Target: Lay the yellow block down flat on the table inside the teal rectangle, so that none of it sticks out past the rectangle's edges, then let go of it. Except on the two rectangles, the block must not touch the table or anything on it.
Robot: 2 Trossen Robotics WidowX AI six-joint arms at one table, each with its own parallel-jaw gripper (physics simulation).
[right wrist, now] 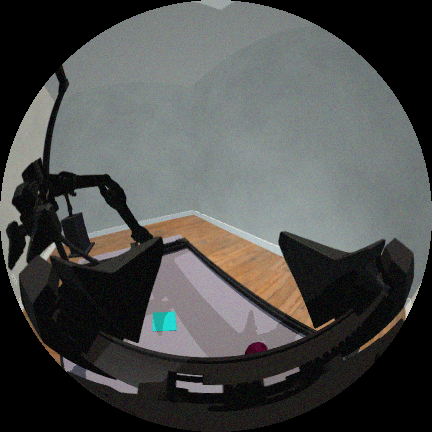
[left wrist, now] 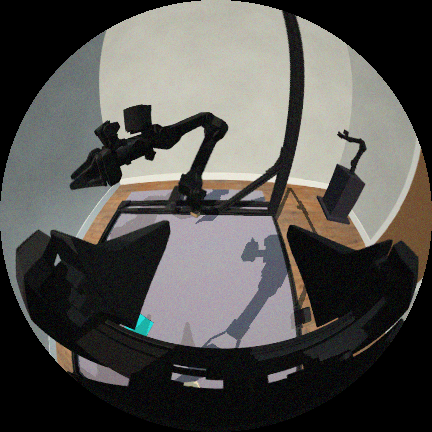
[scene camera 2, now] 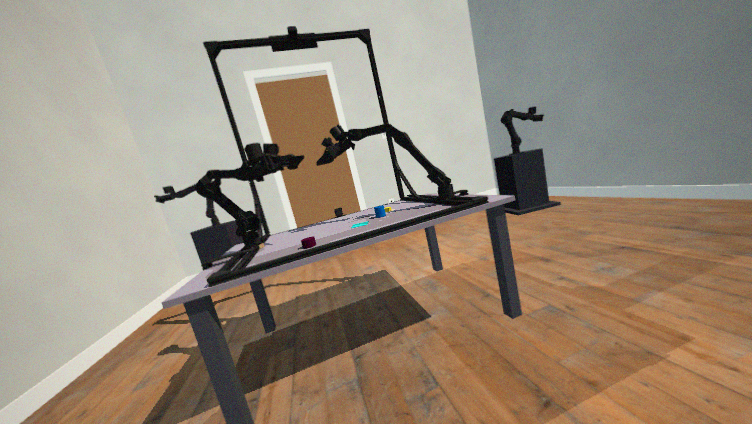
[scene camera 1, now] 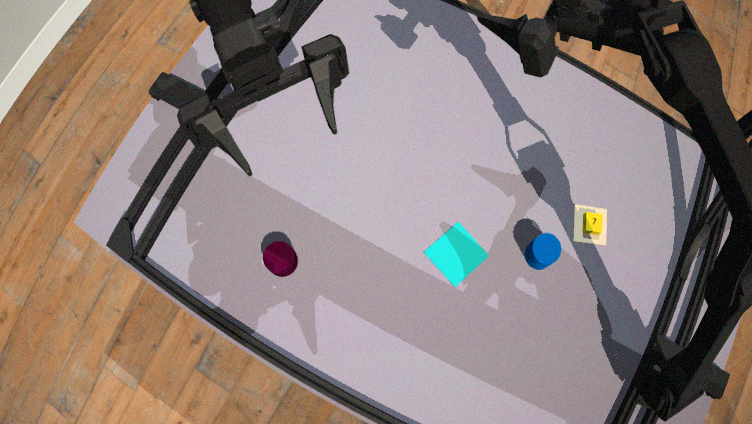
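Observation:
The yellow block, marked 7, rests on the pale yellow rectangle at the right in scene camera 1. The teal rectangle lies bare, farther left, partly in shadow. My left gripper is open and empty, high above the table; in scene camera 1 it is partly cut off at the top, up and left of the block. My right gripper is open and empty, high at the upper left in scene camera 1, far from the block.
A blue cylinder stands between the teal rectangle and the yellow block, close to the block. A dark red cylinder stands left of the teal rectangle. Black frame rails run along the table's edges.

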